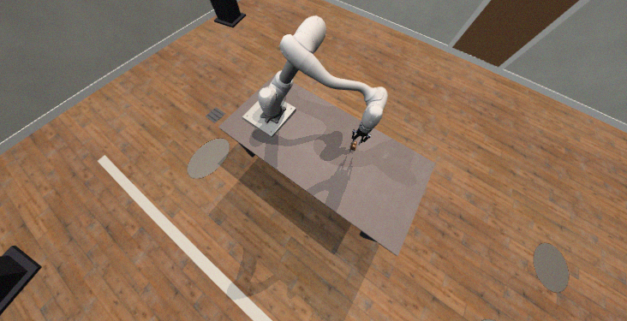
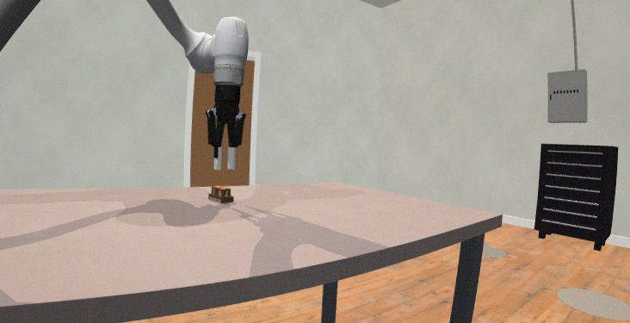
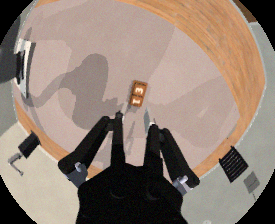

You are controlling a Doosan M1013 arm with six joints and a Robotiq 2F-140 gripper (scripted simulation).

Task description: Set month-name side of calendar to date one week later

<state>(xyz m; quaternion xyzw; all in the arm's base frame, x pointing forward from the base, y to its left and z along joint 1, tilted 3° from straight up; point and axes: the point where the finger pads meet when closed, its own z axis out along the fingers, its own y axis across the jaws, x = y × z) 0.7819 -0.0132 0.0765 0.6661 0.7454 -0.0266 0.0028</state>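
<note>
Now: the wooden tray 12 cm below my hand and 2 cm to the left of it.
</note>
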